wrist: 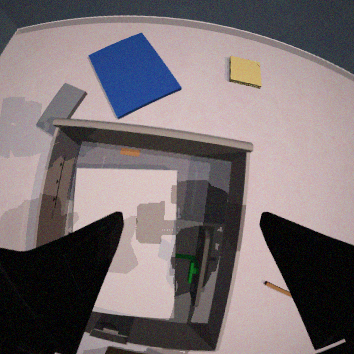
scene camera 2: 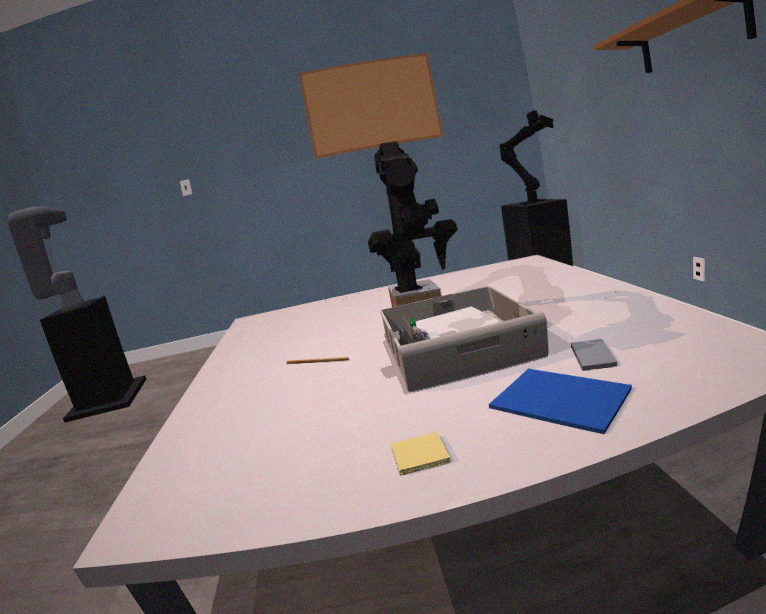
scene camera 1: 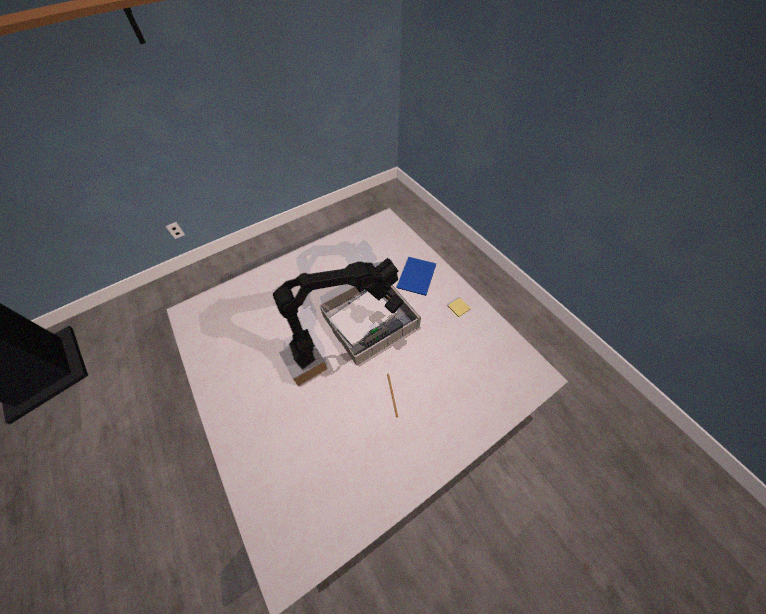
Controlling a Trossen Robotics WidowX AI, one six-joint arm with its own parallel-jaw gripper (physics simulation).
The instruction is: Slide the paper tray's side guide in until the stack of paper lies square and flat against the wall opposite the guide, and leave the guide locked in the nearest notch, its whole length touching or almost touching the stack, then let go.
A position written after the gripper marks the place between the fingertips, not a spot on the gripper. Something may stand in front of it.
Note:
The gripper [scene camera 2: 423, 273] is open, holding nothing. Also in view: a white paper stack [scene camera 1: 355, 322]. A blue book [scene camera 2: 589, 404], a small grey block [scene camera 2: 593, 354] and a yellow sticky pad [scene camera 2: 426, 451] rest on the table. Also in view: a side guide [wrist: 197, 271].
The blue book is seen too in the wrist view [wrist: 132, 74] and in scene camera 1 [scene camera 1: 417, 274]. The white paper stack also shows in the wrist view [wrist: 139, 281] and in scene camera 2 [scene camera 2: 468, 318]. The small grey block also shows in the wrist view [wrist: 63, 104].

